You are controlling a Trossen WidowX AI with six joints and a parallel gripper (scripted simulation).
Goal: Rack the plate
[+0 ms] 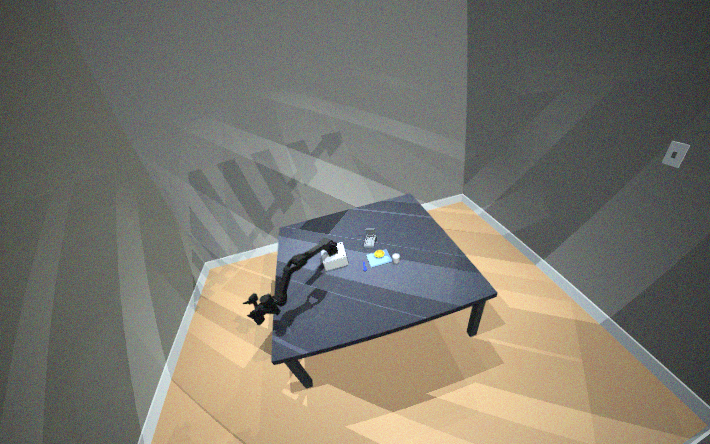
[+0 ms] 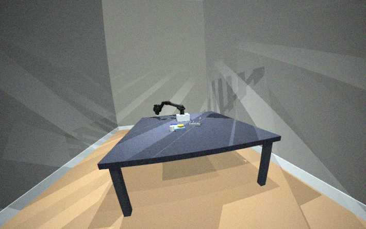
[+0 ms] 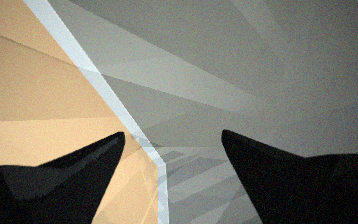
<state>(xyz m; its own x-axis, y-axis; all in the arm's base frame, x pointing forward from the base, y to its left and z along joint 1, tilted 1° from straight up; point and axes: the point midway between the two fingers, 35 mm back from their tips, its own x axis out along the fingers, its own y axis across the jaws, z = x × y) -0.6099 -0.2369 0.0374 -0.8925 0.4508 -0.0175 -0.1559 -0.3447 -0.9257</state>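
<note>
My gripper tip is now 93 cm short of the yellow plate, 9 cm to the right of it and 9 cm above it. Round my gripper tip: dish rack 94 cm ahead, 26 cm to the left, 8 cm below; blue spoon 80 cm ahead, 4 cm to the left, 10 cm below; mat 92 cm ahead, 7 cm to the left, 10 cm below.
</note>
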